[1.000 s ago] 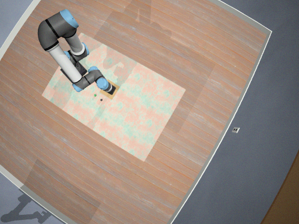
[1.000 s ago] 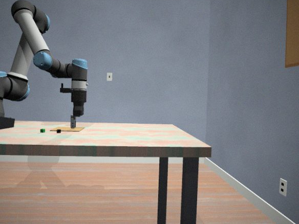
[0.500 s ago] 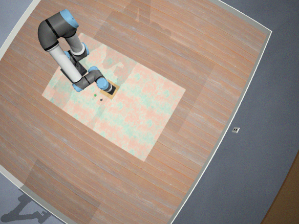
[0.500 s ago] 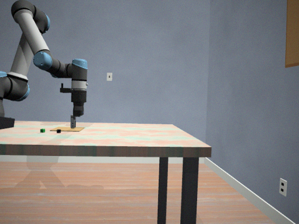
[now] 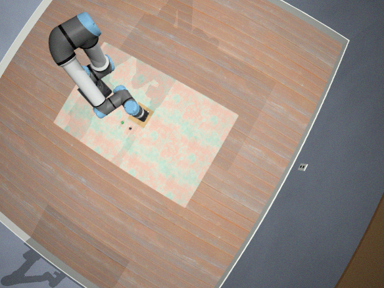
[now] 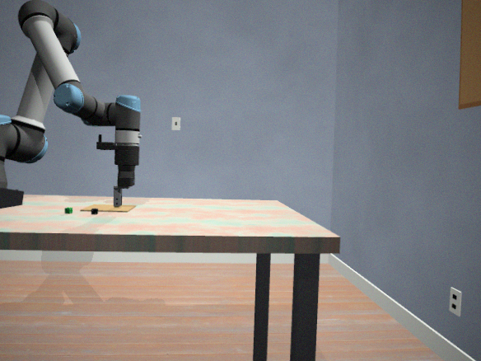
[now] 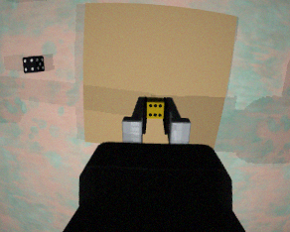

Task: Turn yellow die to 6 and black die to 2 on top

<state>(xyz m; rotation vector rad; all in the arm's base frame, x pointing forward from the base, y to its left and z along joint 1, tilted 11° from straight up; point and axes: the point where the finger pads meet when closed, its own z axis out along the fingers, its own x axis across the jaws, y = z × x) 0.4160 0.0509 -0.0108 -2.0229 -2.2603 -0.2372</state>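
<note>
Right now the yellow die is 10 mm below my hand. Round my hand: black die 130 mm to the right, 30 mm behind, 20 mm below; tan mat 20 mm below, 20 mm behind; green die 130 mm to the right, 100 mm behind, 20 mm below.
</note>
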